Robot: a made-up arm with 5 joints.
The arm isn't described. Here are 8 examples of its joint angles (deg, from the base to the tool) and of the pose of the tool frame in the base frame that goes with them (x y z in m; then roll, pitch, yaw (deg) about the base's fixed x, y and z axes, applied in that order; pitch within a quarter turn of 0, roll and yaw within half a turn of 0).
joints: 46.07 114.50 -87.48 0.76 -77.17
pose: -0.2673 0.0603 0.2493 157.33 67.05 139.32
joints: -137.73 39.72 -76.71 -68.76 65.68
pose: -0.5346 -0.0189 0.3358 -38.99 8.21 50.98
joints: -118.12 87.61 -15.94 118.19 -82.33
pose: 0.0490 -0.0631 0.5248 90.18 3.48 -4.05
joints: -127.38 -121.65 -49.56 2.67 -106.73
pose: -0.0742 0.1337 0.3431 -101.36 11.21 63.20
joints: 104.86 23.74 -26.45 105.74 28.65
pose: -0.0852 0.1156 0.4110 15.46 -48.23 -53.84
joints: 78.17 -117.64 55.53 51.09 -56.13
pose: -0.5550 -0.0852 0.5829 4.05 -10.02 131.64
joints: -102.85 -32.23 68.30 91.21 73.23
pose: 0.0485 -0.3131 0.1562 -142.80 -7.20 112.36
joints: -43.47 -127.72 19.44 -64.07 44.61
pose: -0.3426 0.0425 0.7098 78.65 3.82 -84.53
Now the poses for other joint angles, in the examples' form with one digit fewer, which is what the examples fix.
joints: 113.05 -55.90 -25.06 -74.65 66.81
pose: -0.327 -0.302 0.216 -131.5 10.1 36.0
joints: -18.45 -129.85 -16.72 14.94 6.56
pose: -0.273 -0.231 0.779 66.9 27.4 -138.3
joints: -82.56 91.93 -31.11 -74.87 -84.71
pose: -0.039 -0.223 0.450 -28.8 0.9 -81.9
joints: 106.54 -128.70 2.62 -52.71 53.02
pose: -0.254 -0.352 0.194 -111.2 8.5 94.6
